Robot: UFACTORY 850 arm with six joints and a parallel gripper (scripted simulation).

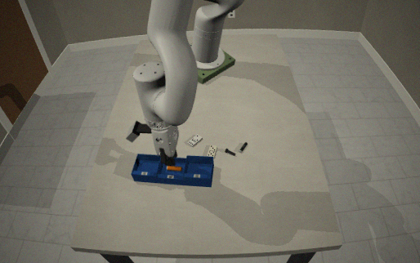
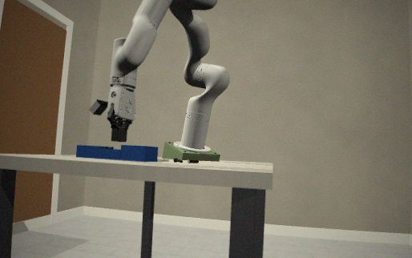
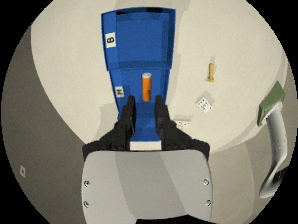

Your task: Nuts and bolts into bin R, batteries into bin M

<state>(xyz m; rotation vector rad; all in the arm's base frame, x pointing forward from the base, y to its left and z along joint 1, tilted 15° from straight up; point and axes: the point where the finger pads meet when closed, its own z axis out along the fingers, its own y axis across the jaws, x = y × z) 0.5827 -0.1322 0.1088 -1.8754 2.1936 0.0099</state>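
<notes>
My gripper is now 60 mm above the blue bin and 10 mm short of it. Also, from my hand: orange battery 60 mm below; tan bolt 120 mm behind, 70 mm below, 10 mm to the right; domino 130 mm behind, 70 mm to the left, 70 mm below.
</notes>
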